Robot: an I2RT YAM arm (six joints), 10 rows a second.
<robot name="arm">
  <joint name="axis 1" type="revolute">
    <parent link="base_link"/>
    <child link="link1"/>
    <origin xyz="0 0 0.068" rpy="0 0 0"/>
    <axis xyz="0 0 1"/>
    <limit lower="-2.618" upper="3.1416"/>
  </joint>
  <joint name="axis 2" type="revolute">
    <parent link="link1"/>
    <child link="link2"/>
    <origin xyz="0.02 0.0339 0.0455" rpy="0 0 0"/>
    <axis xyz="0 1 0"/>
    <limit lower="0" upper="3.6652"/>
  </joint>
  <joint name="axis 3" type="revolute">
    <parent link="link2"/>
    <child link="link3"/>
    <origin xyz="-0.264 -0.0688 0" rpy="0 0 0"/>
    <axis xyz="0 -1 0"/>
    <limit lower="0" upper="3.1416"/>
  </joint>
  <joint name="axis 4" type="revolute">
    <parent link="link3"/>
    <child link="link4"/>
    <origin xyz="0.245 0.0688 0.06" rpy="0 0 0"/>
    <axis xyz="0 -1 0"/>
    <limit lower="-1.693" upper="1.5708"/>
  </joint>
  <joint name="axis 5" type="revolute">
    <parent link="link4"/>
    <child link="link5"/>
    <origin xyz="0.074 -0.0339 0.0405" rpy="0 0 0"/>
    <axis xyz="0 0 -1"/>
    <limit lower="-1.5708" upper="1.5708"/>
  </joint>
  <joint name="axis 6" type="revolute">
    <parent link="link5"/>
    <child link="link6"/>
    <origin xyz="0.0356 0 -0.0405" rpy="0 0 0"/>
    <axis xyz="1 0 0"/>
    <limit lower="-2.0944" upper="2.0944"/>
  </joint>
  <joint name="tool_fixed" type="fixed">
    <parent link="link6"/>
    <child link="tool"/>
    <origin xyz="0 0 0" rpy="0 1.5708 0"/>
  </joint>
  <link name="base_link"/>
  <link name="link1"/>
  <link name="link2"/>
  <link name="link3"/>
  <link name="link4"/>
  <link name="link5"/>
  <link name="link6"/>
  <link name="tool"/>
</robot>
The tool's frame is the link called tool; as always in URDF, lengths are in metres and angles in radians.
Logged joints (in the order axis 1, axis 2, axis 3, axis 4, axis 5, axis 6), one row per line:
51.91, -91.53, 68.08, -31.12, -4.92, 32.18
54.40, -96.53, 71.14, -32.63, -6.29, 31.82
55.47, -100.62, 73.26, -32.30, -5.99, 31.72
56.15, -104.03, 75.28, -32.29, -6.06, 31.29
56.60, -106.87, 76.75, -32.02, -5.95, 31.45
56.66, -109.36, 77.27, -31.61, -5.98, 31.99
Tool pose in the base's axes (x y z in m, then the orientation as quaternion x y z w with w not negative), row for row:
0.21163, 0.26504, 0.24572, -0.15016, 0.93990, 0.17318, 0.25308
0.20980, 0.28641, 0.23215, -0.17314, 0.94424, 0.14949, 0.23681
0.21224, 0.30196, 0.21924, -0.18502, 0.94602, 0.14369, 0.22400
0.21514, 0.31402, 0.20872, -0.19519, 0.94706, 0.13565, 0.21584
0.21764, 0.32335, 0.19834, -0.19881, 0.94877, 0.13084, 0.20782
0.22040, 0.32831, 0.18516, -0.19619, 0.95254, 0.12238, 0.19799
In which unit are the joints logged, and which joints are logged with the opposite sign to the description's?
The joints are logged in degrees. Opposite sign: axis 2, axis 5.
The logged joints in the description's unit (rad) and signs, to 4 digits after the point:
0.9060, 1.5975, 1.1882, -0.5431, 0.0859, 0.5616
0.9495, 1.6848, 1.2416, -0.5695, 0.1098, 0.5554
0.9681, 1.7562, 1.2786, -0.5637, 0.1045, 0.5536
0.9800, 1.8157, 1.3139, -0.5636, 0.1058, 0.5461
0.9879, 1.8652, 1.3395, -0.5589, 0.1038, 0.5489
0.9889, 1.9087, 1.3486, -0.5517, 0.1044, 0.5583

